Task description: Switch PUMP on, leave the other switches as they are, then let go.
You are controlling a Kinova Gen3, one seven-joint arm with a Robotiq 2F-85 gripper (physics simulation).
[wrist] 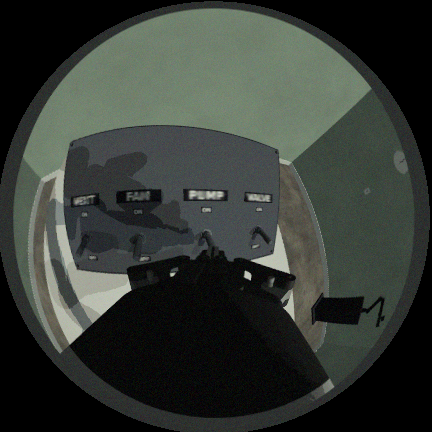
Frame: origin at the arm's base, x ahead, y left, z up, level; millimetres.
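Seen in the pictures: gripper, fingertip midpoint: (212, 253).
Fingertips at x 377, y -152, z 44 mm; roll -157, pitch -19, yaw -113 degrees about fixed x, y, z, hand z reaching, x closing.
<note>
Offsets run from my fingertips to a thing's top centre.
The grey switch panel (175, 150) carries the PUMP label @(32 mm right, 96 mm ahead, 23 mm down) (205, 195) right of its middle, with a small ON mark below it. The PUMP switch @(15 mm right, 16 mm ahead, 25 mm down) (208, 239) has its lever pointing down, away from the ON mark. My gripper (212, 253) is shut with nothing between its fingers. Its dark fingertips are right at the lower end of the PUMP lever and overlap it in the view; whether they touch it I cannot tell. The mark below the PUMP lever is hidden by the fingers.
The VENT switch @(220 mm left, 65 mm ahead, 25 mm down) (84, 244) and FAN switch @(102 mm left, 40 mm ahead, 25 mm down) (137, 245) are to the left, levers down. The VALVE switch @(133 mm right, 9 mm back, 25 mm down) (262, 234) is close on the right, its lever slanting down-right. Dark shadows lie over the panel's left part. A black box-shaped object (340, 310) is at the far right.
</note>
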